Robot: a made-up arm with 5 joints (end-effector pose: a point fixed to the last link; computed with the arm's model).
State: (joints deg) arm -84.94 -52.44 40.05 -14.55 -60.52
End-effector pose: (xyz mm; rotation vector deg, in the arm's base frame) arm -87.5 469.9 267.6 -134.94 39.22 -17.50
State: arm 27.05 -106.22 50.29 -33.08 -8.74
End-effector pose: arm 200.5 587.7 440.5 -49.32 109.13 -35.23
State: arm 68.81 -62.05 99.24 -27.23 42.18
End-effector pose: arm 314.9 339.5 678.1 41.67 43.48 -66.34
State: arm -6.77 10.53 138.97 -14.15 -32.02
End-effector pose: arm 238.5 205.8 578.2 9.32 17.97 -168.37
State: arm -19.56 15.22 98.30 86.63 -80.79
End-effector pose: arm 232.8 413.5 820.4 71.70 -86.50 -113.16
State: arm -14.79 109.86 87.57 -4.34 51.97
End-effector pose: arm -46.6 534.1 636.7 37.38 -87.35 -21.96
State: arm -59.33 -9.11 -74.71 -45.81 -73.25
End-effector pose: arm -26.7 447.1 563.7 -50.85 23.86 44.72
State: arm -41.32 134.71 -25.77 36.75 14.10
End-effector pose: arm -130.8 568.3 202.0 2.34 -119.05 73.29
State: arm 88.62 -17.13 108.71 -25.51 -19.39
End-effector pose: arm 93.5 141.3 671.0 93.98 36.20 -126.22
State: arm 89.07 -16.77 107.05 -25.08 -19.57
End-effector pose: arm 91.6 143.3 676.7 93.96 34.15 -125.62
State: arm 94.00 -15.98 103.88 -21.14 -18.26
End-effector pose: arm 63.2 136.6 689.3 98.91 24.14 -123.97
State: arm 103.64 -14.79 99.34 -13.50 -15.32
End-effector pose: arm 0.5 127.2 701.8 108.29 5.27 -121.45
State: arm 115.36 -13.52 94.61 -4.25 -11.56
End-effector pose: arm -82.5 128.4 699.6 118.15 -18.02 -119.11
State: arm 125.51 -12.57 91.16 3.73 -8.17
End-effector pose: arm -154.1 142.0 681.7 125.13 -38.29 -117.95
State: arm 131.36 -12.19 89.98 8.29 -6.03
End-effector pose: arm -192.4 153.4 663.3 -126.65 48.57 116.15
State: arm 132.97 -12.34 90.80 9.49 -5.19
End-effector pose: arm -201.2 153.7 653.8 -125.43 49.29 114.39
